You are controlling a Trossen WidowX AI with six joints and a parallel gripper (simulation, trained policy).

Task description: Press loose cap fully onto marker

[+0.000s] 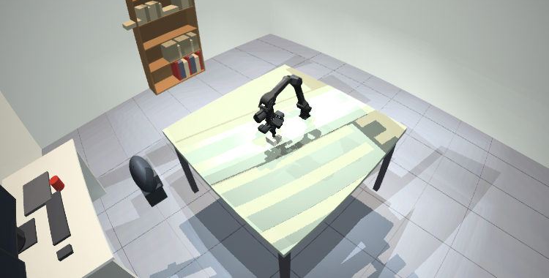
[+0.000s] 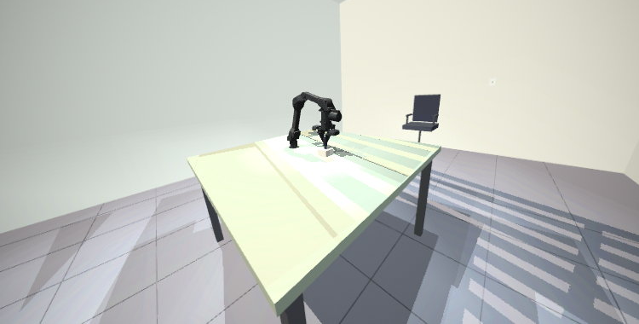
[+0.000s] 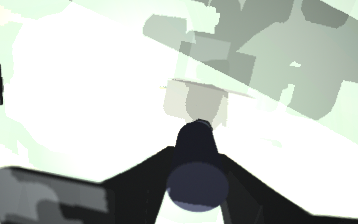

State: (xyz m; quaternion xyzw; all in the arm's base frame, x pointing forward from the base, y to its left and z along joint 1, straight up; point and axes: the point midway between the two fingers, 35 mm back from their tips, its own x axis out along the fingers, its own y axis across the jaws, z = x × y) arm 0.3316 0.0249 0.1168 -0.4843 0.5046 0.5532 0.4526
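Right now my gripper tip is 10 mm below the dark cap. From my gripper tip the other things lie so: white holder block (60 mm below).
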